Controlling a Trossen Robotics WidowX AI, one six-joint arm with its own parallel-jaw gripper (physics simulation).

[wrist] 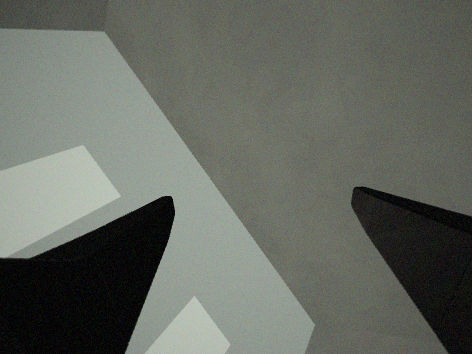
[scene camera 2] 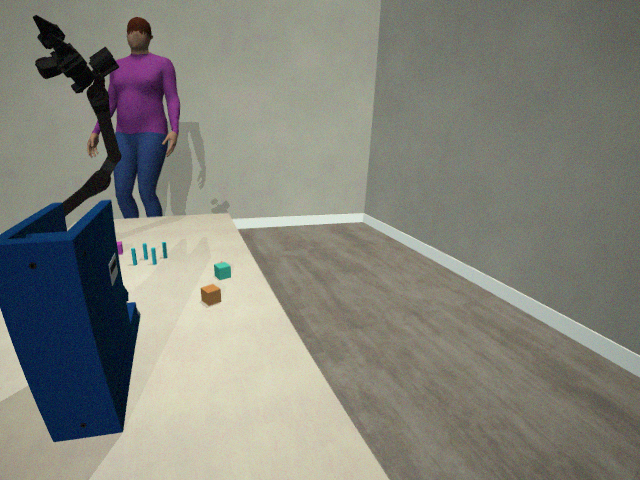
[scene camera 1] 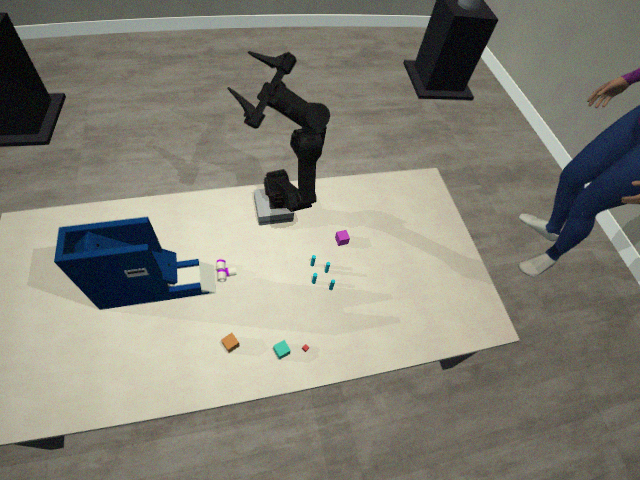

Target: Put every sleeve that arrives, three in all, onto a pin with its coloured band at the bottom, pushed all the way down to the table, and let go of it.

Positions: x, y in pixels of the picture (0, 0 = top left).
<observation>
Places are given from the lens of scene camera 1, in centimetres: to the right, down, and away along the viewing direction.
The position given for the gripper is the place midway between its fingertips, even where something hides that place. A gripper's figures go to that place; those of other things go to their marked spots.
gripper (scene camera 1: 237, 69): -18, -38, 85
blue feeder (scene camera 1: 118, 263): -55, 6, 104
</observation>
